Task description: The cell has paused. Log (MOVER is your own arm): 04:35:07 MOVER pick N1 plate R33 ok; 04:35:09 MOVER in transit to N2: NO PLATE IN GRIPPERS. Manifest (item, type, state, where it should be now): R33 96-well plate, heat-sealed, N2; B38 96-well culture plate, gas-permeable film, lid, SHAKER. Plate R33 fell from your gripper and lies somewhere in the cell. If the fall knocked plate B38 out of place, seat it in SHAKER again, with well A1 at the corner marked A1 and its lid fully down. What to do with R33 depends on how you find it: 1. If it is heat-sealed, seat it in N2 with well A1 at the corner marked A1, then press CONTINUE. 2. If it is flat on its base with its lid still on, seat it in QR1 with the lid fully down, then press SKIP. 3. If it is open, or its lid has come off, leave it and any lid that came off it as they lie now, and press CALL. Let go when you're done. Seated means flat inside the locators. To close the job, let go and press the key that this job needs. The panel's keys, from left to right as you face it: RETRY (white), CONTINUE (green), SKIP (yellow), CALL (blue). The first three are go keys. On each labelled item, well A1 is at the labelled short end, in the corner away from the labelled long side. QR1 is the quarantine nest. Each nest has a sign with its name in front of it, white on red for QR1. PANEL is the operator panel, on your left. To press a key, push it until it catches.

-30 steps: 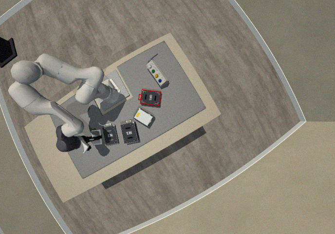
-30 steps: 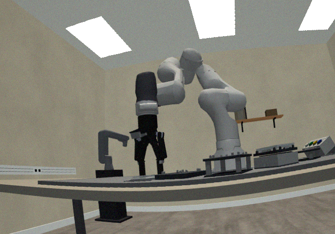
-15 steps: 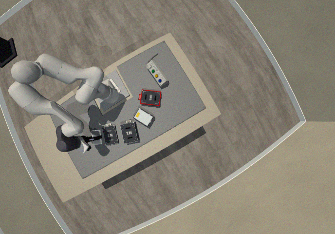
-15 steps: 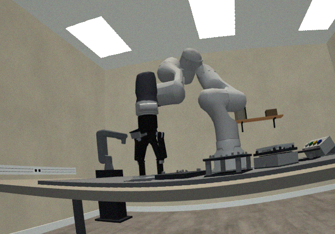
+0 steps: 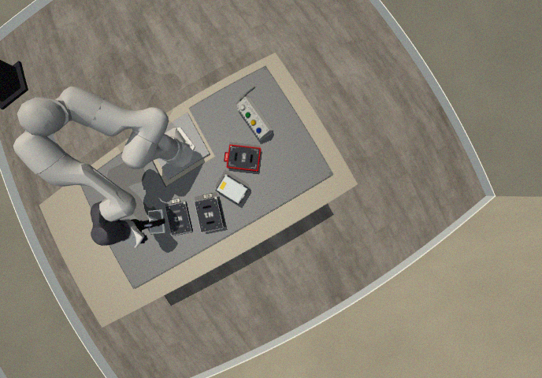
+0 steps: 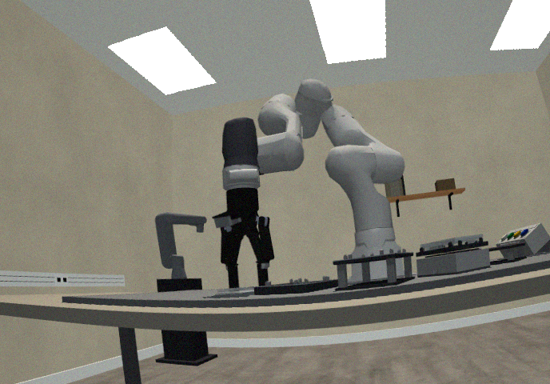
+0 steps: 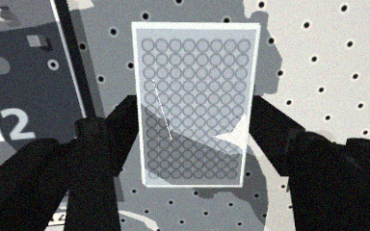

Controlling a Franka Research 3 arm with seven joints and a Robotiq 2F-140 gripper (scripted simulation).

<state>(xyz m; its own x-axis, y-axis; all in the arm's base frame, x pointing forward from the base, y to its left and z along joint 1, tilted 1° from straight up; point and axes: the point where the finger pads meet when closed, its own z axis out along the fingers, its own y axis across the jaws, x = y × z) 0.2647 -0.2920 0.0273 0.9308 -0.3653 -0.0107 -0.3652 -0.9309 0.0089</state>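
The flat white plate is 20 mm below my hand. Also, from my hand: QR1 nest (70 mm behind, 590 mm to the left, 10 mm above).
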